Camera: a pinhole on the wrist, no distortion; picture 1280 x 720 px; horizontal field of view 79.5 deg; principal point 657.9 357.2 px. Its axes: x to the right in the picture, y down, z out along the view. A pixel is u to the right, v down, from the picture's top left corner.
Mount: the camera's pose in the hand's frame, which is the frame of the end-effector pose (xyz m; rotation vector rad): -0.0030 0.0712 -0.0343 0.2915 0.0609 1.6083
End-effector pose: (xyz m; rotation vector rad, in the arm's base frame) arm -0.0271 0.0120 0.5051 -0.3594 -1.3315 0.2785
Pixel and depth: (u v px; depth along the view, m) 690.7 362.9 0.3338
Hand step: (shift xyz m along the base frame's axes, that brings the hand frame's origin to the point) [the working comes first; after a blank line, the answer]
In the camera's frame: 0.0142 0.0025 0.3338

-0.2682 0.0904 0.1024
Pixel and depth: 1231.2 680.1 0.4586
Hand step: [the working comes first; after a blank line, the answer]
In the camera's frame: 0.3417 0.1924 0.4586

-0.5080 0.3125 -0.1258
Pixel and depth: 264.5 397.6 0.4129
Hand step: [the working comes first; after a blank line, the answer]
In the camera's frame: -0.2111 0.0217 0.4129

-0.3142 -0.1171 0.2129
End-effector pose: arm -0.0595 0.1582 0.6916 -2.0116 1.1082 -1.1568
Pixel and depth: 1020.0 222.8 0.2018
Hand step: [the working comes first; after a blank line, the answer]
In the camera's frame: 0.0950 -0.0352 0.2018

0.1153 -0.1223 -0.1563
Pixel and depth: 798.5 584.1 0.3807
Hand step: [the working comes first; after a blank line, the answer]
In the camera's frame: 0.0696 0.1123 0.3807

0.2852 0.0093 -0.2470
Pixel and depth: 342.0 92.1 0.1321
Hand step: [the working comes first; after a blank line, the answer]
In the camera's frame: -0.0542 -0.0455 0.1321

0.0861 -0.0589 -0.0068
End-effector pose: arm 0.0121 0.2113 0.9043 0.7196 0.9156 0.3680
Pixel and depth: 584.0 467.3 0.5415
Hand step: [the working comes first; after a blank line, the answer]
In the camera's frame: -0.0520 0.0775 0.5415

0.4330 -0.2189 0.1315
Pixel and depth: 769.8 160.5 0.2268
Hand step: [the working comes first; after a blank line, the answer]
In the camera's frame: 0.0330 -0.0580 0.2268

0.2047 0.0417 0.0638
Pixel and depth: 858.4 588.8 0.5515
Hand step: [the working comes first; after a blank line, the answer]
In the camera's frame: 0.1437 0.1660 0.5515

0.4307 -0.1613 0.3387
